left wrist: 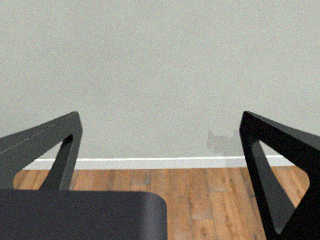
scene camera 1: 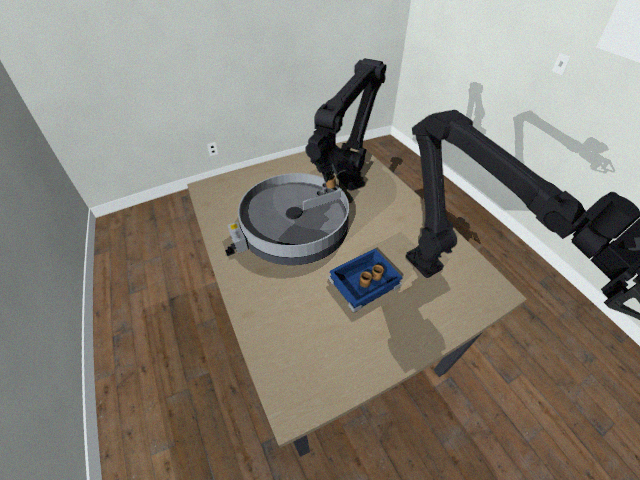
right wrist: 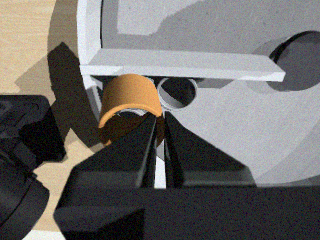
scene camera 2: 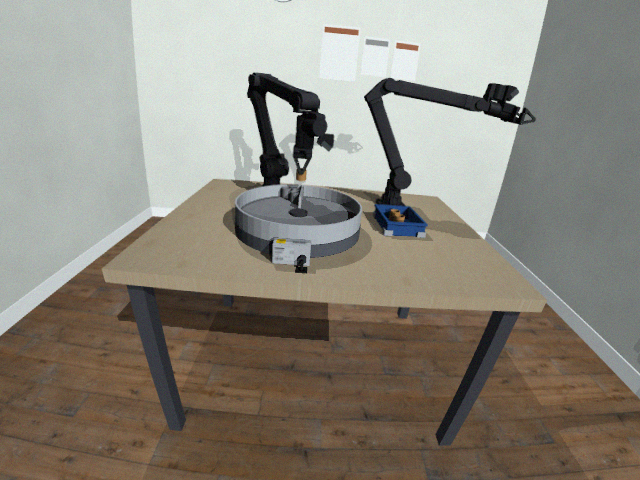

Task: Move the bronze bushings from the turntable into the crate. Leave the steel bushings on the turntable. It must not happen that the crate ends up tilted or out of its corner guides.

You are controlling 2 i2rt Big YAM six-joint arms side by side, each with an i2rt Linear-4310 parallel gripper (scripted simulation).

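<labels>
A blue crate is out of frame in the left wrist view, and it is out of frame in the right wrist view as well. Scene camera 1 and scene camera 2 both show the crate. On the crate (scene camera 2: 405,228) and (scene camera 1: 342,289) are the same spot.
</labels>
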